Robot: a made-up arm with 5 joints. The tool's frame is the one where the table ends. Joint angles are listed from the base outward.
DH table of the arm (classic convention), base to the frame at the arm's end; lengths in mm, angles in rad. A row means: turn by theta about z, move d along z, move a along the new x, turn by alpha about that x. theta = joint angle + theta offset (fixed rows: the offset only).
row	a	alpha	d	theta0
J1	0	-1.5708	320	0
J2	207.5	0	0	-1.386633
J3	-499.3	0	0	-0.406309
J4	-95	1.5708	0	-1.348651
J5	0	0	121	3.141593
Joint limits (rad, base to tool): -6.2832..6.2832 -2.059..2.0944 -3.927..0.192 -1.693..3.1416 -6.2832..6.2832
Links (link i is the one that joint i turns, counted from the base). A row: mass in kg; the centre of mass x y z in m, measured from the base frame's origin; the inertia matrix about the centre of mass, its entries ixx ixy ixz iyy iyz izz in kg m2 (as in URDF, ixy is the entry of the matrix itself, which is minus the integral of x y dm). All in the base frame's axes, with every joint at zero. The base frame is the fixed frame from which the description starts. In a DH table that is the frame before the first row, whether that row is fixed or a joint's. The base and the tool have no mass.
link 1: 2.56; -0.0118 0.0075 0.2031; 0.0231 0 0 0.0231 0 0.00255
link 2: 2.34; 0.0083 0.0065 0.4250; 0.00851 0 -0.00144 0.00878 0 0.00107
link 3: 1.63; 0.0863 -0.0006 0.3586; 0.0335 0 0.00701 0.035 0 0.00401
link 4: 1.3; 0.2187 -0.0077 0.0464; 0.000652 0 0 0.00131 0 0.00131
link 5: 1.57; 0.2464 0.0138 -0.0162; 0.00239 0 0 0.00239 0 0.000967
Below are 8 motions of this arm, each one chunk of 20 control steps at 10 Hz.
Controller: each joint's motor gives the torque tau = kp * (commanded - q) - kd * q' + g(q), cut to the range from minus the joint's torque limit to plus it. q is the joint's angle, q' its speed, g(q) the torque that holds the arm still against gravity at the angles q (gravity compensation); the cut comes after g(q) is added. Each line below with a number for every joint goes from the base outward.
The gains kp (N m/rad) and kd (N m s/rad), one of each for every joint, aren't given. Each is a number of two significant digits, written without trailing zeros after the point. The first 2 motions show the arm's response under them.
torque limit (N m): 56 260 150 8.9 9.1
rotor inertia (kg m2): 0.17 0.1 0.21 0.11 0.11
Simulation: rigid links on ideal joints. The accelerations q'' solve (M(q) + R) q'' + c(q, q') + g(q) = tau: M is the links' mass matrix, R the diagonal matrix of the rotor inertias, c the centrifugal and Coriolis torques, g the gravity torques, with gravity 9.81 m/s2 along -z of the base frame. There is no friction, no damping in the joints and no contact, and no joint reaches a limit. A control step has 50 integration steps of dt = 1/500 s. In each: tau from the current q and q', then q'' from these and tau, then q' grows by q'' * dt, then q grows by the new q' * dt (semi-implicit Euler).
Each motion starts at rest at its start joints. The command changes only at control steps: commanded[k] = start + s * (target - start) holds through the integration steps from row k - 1 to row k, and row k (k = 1, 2, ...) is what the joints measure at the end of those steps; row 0 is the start. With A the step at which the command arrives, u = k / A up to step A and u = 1 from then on. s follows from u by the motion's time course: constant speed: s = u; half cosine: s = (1 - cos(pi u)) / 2; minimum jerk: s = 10 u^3 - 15 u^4 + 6 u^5; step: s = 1 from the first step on.
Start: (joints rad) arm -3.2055 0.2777 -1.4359 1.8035 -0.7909
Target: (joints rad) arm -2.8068 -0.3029 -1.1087 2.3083 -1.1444
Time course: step
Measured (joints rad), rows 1 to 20:
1: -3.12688 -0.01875 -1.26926 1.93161 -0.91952
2: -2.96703 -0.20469 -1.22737 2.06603 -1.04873
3: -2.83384 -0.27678 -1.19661 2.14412 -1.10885
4: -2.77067 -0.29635 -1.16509 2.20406 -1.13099
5: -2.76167 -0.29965 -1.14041 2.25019 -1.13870
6: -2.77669 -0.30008 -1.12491 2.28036 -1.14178
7: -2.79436 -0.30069 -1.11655 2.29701 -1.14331
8: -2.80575 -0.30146 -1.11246 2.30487 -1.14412
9: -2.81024 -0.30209 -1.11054 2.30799 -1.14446
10: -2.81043 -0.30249 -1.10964 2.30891 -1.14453
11: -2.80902 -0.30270 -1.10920 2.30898 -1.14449
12: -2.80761 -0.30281 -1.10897 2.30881 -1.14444
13: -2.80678 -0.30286 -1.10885 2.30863 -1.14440
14: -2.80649 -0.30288 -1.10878 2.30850 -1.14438
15: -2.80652 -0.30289 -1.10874 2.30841 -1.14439
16: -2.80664 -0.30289 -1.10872 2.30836 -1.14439
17: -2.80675 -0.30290 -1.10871 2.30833 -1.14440
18: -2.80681 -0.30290 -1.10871 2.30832 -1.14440
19: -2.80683 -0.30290 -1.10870 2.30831 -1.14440
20: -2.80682 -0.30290 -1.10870 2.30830 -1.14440
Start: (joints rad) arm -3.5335 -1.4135 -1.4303 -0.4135 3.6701
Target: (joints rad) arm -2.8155 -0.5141 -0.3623 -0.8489 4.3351
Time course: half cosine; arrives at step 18
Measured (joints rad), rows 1 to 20:
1: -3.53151 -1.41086 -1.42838 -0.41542 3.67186
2: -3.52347 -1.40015 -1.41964 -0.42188 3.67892
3: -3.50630 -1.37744 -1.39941 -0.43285 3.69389
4: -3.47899 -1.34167 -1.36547 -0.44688 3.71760
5: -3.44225 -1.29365 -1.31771 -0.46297 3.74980
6: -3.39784 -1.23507 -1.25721 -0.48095 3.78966
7: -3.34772 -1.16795 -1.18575 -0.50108 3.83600
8: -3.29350 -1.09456 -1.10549 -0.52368 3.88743
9: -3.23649 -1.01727 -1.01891 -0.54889 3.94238
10: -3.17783 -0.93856 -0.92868 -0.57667 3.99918
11: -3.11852 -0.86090 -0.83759 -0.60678 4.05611
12: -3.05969 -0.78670 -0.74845 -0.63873 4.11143
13: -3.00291 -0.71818 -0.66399 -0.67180 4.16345
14: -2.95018 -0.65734 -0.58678 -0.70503 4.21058
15: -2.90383 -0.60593 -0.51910 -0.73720 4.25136
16: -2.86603 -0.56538 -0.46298 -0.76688 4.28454
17: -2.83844 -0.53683 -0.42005 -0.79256 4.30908
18: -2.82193 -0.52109 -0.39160 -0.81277 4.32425
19: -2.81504 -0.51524 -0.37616 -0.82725 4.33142
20: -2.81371 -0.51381 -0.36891 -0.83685 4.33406
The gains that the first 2 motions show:
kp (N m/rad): 67 300 170 9 18
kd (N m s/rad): 10 36 32 2.1 2.8
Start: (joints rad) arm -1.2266 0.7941 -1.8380 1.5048 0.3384
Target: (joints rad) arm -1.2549 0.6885 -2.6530 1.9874 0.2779
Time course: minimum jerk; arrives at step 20
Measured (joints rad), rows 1 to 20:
1: -1.22660 0.79412 -1.83829 1.50508 0.33838
2: -1.22665 0.79412 -1.84046 1.50703 0.33819
3: -1.22680 0.79372 -1.84703 1.51250 0.33763
4: -1.22716 0.79232 -1.86071 1.52274 0.33648
5: -1.22785 0.78942 -1.88361 1.53820 0.33460
6: -1.22894 0.78474 -1.91697 1.55876 0.33191
7: -1.23047 0.77827 -1.96102 1.58401 0.32843
8: -1.23244 0.77018 -2.01502 1.61341 0.32424
9: -1.23479 0.76078 -2.07749 1.64627 0.31945
10: -1.23744 0.75044 -2.14628 1.68179 0.31423
11: -1.24030 0.73961 -2.21886 1.71903 0.30876
12: -1.24322 0.72874 -2.29241 1.75692 0.30326
13: -1.24607 0.71830 -2.36407 1.79432 0.29792
14: -1.24870 0.70875 -2.43110 1.83006 0.29296
15: -1.25098 0.70048 -2.49104 1.86300 0.28855
16: -1.25280 0.69379 -2.54193 1.89215 0.28485
17: -1.25412 0.68889 -2.58245 1.91672 0.28196
18: -1.25494 0.68583 -2.61216 1.93631 0.27992
19: -1.25533 0.68450 -2.63166 1.95102 0.27866
20: -1.25540 0.68460 -2.64273 1.96167 0.27805

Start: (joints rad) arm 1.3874 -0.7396 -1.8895 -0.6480 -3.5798
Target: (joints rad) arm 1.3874 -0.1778 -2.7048 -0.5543 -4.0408
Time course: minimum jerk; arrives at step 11
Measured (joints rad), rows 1 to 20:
1: 1.38740 -0.73760 -1.89174 -0.64808 -3.58094
2: 1.38738 -0.72480 -1.90613 -0.64824 -3.58870
3: 1.38737 -0.69241 -1.94285 -0.64705 -3.61006
4: 1.38739 -0.63708 -2.00717 -0.64244 -3.64906
5: 1.38743 -0.56177 -2.09796 -0.63314 -3.70502
6: 1.38747 -0.47433 -2.20804 -0.61944 -3.77301
7: 1.38751 -0.38536 -2.32585 -0.60314 -3.84523
8: 1.38752 -0.30592 -2.43803 -0.58686 -3.91288
9: 1.38751 -0.24506 -2.53241 -0.57317 -3.96807
10: 1.38747 -0.20730 -2.60126 -0.56361 -4.00591
11: 1.38741 -0.19008 -2.64460 -0.55833 -4.02652
12: 1.38734 -0.18387 -2.67075 -0.55612 -4.03563
13: 1.38730 -0.18162 -2.68624 -0.55549 -4.03917
14: 1.38730 -0.18043 -2.69500 -0.55539 -4.04043
15: 1.38732 -0.17952 -2.69969 -0.55531 -4.04081
16: 1.38734 -0.17882 -2.70212 -0.55513 -4.04088
17: 1.38737 -0.17834 -2.70335 -0.55490 -4.04086
18: 1.38738 -0.17806 -2.70400 -0.55469 -4.04083
19: 1.38739 -0.17792 -2.70435 -0.55453 -4.04082
20: 1.38740 -0.17786 -2.70454 -0.55443 -4.04081

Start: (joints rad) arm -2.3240 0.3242 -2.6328 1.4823 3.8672
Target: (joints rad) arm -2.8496 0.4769 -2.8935 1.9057 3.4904
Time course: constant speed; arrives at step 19
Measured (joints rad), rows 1 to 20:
1: -2.33126 0.32856 -2.63858 1.48693 3.86001
2: -2.34960 0.33523 -2.64755 1.49831 3.84568
3: -2.37540 0.34292 -2.65831 1.51478 3.82782
4: -2.40433 0.35093 -2.67020 1.53430 3.80856
5: -2.43369 0.35897 -2.68285 1.55532 3.78885
6: -2.46247 0.36697 -2.69598 1.57698 3.76902
7: -2.49060 0.37493 -2.70942 1.59885 3.74918
8: -2.51834 0.38289 -2.72301 1.62082 3.72936
9: -2.54592 0.39088 -2.73668 1.64285 3.70953
10: -2.57349 0.39888 -2.75038 1.66495 3.68971
11: -2.60110 0.40691 -2.76408 1.68712 3.66988
12: -2.62875 0.41494 -2.77779 1.70934 3.65005
13: -2.65641 0.42298 -2.79151 1.73159 3.63022
14: -2.68409 0.43102 -2.80522 1.75385 3.61038
15: -2.71176 0.43906 -2.81894 1.77612 3.59055
16: -2.73943 0.44710 -2.83266 1.79839 3.57072
17: -2.76710 0.45513 -2.84638 1.82066 3.55089
18: -2.79476 0.46317 -2.86010 1.84293 3.53105
19: -2.82243 0.47120 -2.87382 1.86520 3.51122
20: -2.84280 0.47484 -2.88179 1.88296 3.49868

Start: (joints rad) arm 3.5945 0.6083 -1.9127 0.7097 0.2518
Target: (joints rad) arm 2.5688 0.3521 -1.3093 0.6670 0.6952
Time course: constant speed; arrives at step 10
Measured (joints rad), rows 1 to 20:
1: 3.57954 0.59255 -1.88948 0.70718 0.26799
2: 3.53226 0.57058 -1.85126 0.70172 0.29982
3: 3.45061 0.54698 -1.80361 0.69661 0.33948
4: 3.34255 0.52313 -1.75013 0.69375 0.38256
5: 3.22003 0.49904 -1.69330 0.69276 0.42699
6: 3.09419 0.47443 -1.63472 0.69210 0.47184
7: 2.97270 0.44924 -1.57532 0.69045 0.51664
8: 2.85896 0.42363 -1.51555 0.68736 0.56123
9: 2.75284 0.39781 -1.45560 0.68309 0.60559
10: 2.65208 0.37196 -1.39554 0.67816 0.64979
11: 2.57125 0.36199 -1.35791 0.67616 0.67801
12: 2.52632 0.35811 -1.33542 0.67723 0.69055
13: 2.51485 0.35613 -1.32262 0.67815 0.69507
14: 2.52502 0.35477 -1.31584 0.67753 0.69614
15: 2.54370 0.35372 -1.31250 0.67559 0.69593
16: 2.56125 0.35297 -1.31093 0.67314 0.69542
17: 2.57287 0.35250 -1.31020 0.67090 0.69502
18: 2.57780 0.35225 -1.30984 0.66923 0.69483
19: 2.57769 0.35214 -1.30963 0.66815 0.69483
20: 2.57493 0.35210 -1.30951 0.66755 0.69494

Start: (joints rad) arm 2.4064 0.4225 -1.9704 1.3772 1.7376
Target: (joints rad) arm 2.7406 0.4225 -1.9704 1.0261 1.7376
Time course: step
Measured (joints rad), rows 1 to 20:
1: 2.45882 0.42529 -1.96765 1.30370 1.74088
2: 2.56760 0.42653 -1.96686 1.20242 1.74123
3: 2.67801 0.42542 -1.96806 1.12715 1.73875
4: 2.75839 0.42365 -1.96963 1.07967 1.73620
5: 2.79895 0.42224 -1.97085 1.05198 1.73483
6: 2.80539 0.42160 -1.97148 1.03678 1.73468
7: 2.79069 0.42163 -1.97156 1.02926 1.73535
8: 2.76822 0.42197 -1.97128 1.02626 1.73632
9: 2.74774 0.42231 -1.97091 1.02558 1.73721
10: 2.73417 0.42251 -1.97062 1.02579 1.73782
11: 2.72833 0.42258 -1.97045 1.02611 1.73810
12: 2.72851 0.42257 -1.97039 1.02627 1.73811
13: 2.73203 0.42254 -1.97038 1.02629 1.73797
14: 2.73644 0.42252 -1.97039 1.02624 1.73779
15: 2.74010 0.42251 -1.97039 1.02618 1.73763
16: 2.74231 0.42250 -1.97040 1.02614 1.73753
17: 2.74307 0.42250 -1.97040 1.02612 1.73750
18: 2.74280 0.42250 -1.97040 1.02610 1.73751
19: 2.74203 0.42250 -1.97040 1.02610 1.73754
20: 2.74119 0.42250 -1.97040 1.02610 1.73757

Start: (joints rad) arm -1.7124 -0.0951 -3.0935 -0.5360 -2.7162
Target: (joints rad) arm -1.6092 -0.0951 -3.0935 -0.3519 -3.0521
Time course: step
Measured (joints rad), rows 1 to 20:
1: -1.66889 -0.09508 -3.09371 -0.49775 -2.84143
2: -1.63468 -0.09538 -3.09385 -0.44304 -2.96135
3: -1.61958 -0.09543 -3.09383 -0.40261 -3.01799
4: -1.61339 -0.09527 -3.09365 -0.37798 -3.04012
5: -1.61089 -0.09510 -3.09348 -0.36446 -3.04804
6: -1.60988 -0.09502 -3.09339 -0.35756 -3.05074
7: -1.60947 -0.09502 -3.09338 -0.35427 -3.05164
8: -1.60931 -0.09505 -3.09341 -0.35281 -3.05194
9: -1.60924 -0.09508 -3.09344 -0.35221 -3.05205
10: -1.60922 -0.09510 -3.09347 -0.35198 -3.05208
11: -1.60921 -0.09510 -3.09349 -0.35191 -3.05209
12: -1.60920 -0.09510 -3.09349 -0.35190 -3.05210
13: -1.60920 -0.09510 -3.09350 -0.35189 -3.05210
14: -1.60920 -0.09510 -3.09350 -0.35190 -3.05210
15: -1.60920 -0.09510 -3.09350 -0.35190 -3.05210
16: -1.60920 -0.09510 -3.09350 -0.35190 -3.05210
17: -1.60920 -0.09510 -3.09350 -0.35190 -3.05210
18: -1.60920 -0.09510 -3.09350 -0.35190 -3.05210
19: -1.60920 -0.09510 -3.09350 -0.35190 -3.05210
20: -1.60920 -0.09510 -3.09350 -0.35190 -3.05210

